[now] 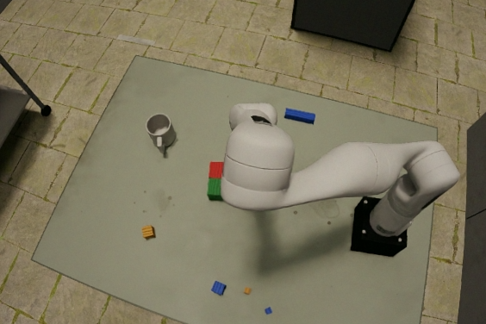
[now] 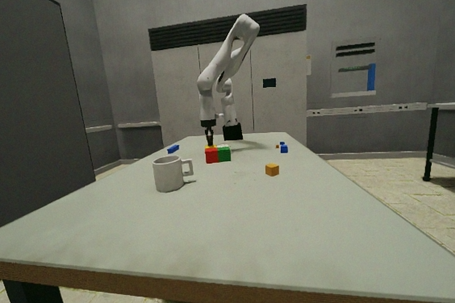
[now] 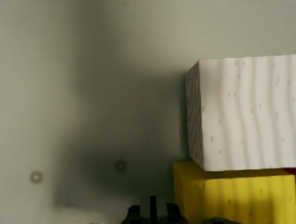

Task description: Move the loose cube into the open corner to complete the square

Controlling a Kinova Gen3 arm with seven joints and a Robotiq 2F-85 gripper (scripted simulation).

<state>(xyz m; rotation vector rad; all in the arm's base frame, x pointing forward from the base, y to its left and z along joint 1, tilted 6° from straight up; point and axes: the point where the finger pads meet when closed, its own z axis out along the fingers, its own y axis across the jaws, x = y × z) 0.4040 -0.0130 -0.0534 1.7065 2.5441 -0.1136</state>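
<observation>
Now: the white cube 70 mm to the left of my hand, 30 mm ahead of it and 10 mm below it. Round my hand: green cube (90 mm to the left, 70 mm ahead, 10 mm below); then yellow cube (40 mm ahead, 20 mm to the left, 10 mm below); then red cube (90 mm ahead, 40 mm to the left, 10 mm below).
</observation>
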